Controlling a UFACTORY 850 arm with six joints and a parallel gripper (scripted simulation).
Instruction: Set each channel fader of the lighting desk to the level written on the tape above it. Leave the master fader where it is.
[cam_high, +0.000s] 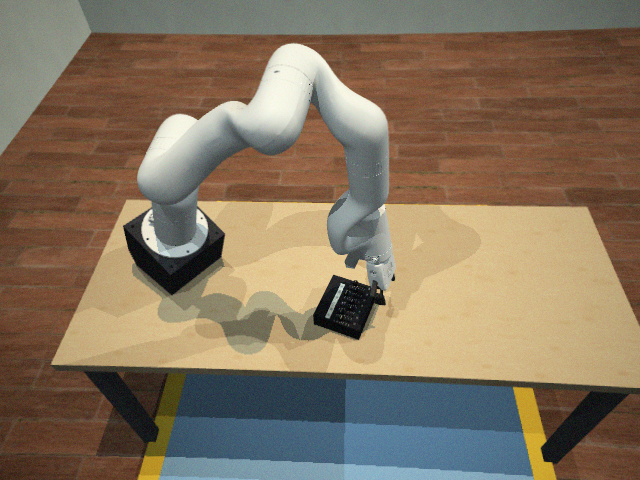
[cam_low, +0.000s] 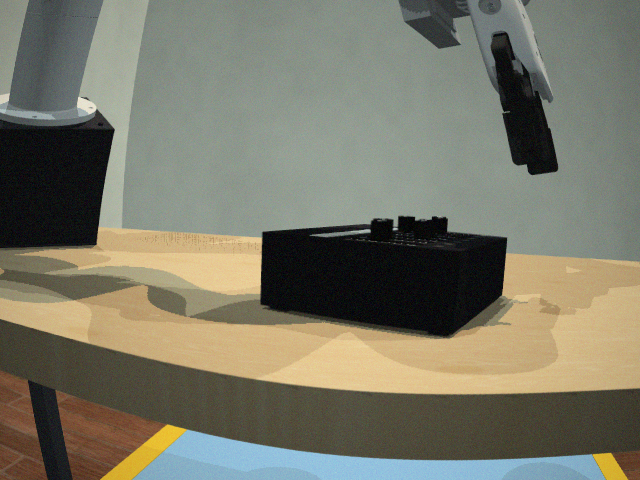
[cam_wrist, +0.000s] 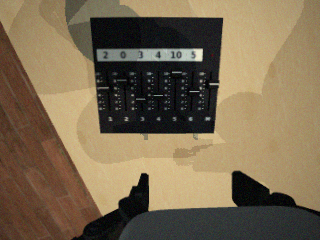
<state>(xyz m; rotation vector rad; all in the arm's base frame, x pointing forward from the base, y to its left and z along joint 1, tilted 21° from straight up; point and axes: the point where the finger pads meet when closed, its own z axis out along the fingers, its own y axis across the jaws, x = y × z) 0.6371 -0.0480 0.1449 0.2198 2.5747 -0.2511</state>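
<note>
My gripper is now 90 mm past the master fader, 60 mm to the right of it and 60 mm above it.
</note>
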